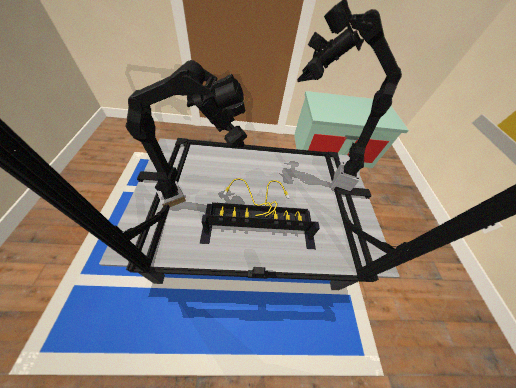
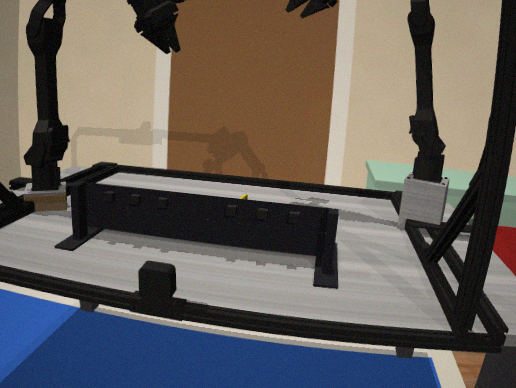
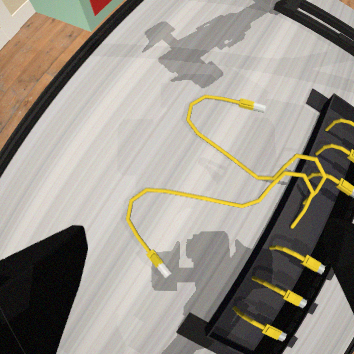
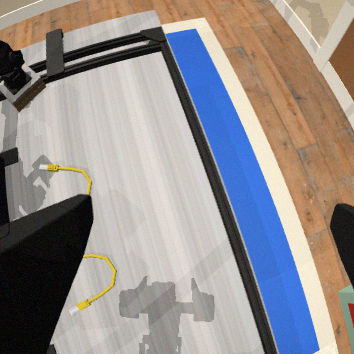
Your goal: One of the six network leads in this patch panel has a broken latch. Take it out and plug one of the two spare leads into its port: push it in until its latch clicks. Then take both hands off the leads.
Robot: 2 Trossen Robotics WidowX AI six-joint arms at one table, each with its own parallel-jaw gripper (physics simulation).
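Pixels of known places: left gripper, fingertip midpoint: [image 2: 173,52] [image 3: 209,236]; right gripper, fingertip midpoint: [image 1: 300,76] [image 2: 294,14] [image 4: 219,212]; left arm's base, origin of the base link: [image 1: 169,192] [image 2: 45,187] [image 4: 17,81]; right arm's base, origin of the base link: [image 1: 350,170] [image 2: 427,178].
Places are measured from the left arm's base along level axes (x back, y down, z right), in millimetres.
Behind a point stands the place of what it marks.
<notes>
The black patch panel [image 1: 264,225] @[x -297, y -5, z 363 mm] [image 2: 206,227] @[x -296, y -6, z 362 mm] [image 3: 326,109] stands across the middle of the table. Six yellow leads are plugged into it, three at the left [image 1: 233,212] @[x -196, y -52, z 266 mm] [image 3: 293,298] @[x -196, y -51, z 271 mm] and three at the right [image 1: 287,215] @[x -393, y -52, z 389 mm]. I cannot tell which latch is broken. Two spare yellow leads lie behind the panel, their plugs being the left one [image 1: 226,190] @[x -247, y 31, z 91 mm] [image 3: 159,265] @[x -244, y 33, z 91 mm] [image 4: 47,167] @[x -251, y 31, z 91 mm] and the right one [image 1: 287,195] @[x -512, y 33, z 263 mm] [image 3: 253,105] @[x -512, y 36, z 257 mm] [image 4: 79,307] @[x -517, y 31, z 252 mm]. My left gripper [image 1: 236,135] @[x -278, y -316, z 134 mm] [image 2: 165,36] is open, above the table's far edge. My right gripper [image 1: 304,76] @[x -606, y -443, z 42 mm] [image 2: 310,5] is open, high up at the back right.
A black frame [image 1: 191,269] @[x 48, y 50, z 371 mm] [image 2: 295,327] @[x -338, y 51, z 628 mm] rims the table, with a small block [image 1: 258,272] @[x -169, y -10, z 519 mm] [image 2: 156,279] @[x -173, y 4, z 526 mm] on its front rail. A mint cabinet [image 1: 349,115] [image 2: 387,173] [image 3: 70,10] stands at the back right. The arm bases [image 1: 173,198] @[x -4, y 1, z 43 mm] [image 1: 345,178] @[x -793, y -57, z 360 mm] sit at the sides.
</notes>
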